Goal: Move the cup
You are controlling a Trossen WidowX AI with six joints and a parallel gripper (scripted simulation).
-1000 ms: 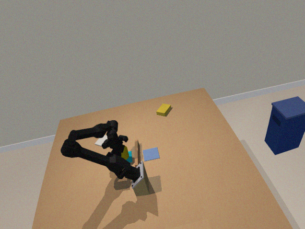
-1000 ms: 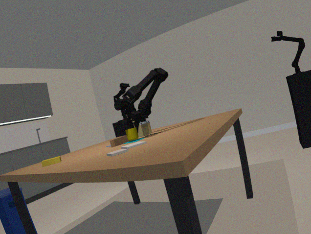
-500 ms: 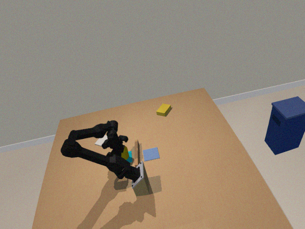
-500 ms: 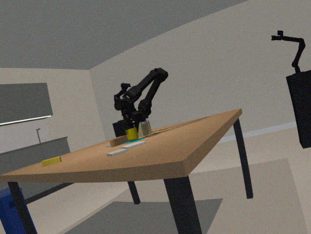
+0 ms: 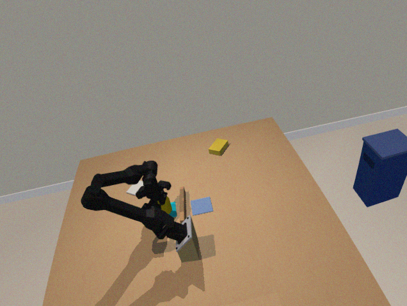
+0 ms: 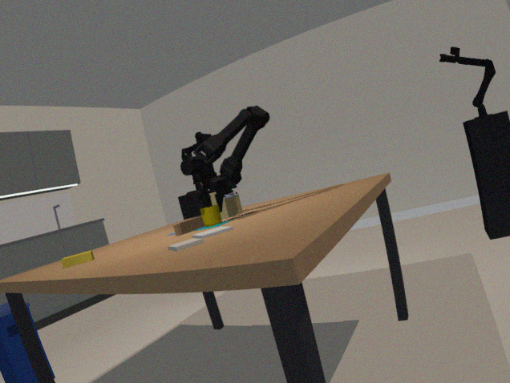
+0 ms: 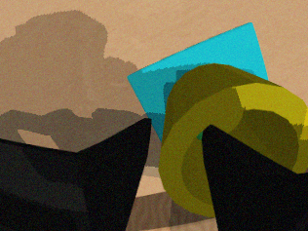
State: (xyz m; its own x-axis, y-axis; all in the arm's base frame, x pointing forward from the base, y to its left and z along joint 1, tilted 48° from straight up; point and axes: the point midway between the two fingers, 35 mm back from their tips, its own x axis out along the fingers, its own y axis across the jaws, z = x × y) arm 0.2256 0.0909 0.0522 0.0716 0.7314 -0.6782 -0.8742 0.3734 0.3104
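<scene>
My gripper tip is now 2 cm short of the yellow cup, 1 cm to the left of it and 1 cm above it. From my gripper tip the other things lie so: light blue pad 18 cm to the right, 5 cm below, 1 cm ahead; low wooden wall 10 cm to the right, 3 cm below, 2 cm ahead; cyan pad 5 cm below, 2 cm ahead, 1 cm to the right.
</scene>
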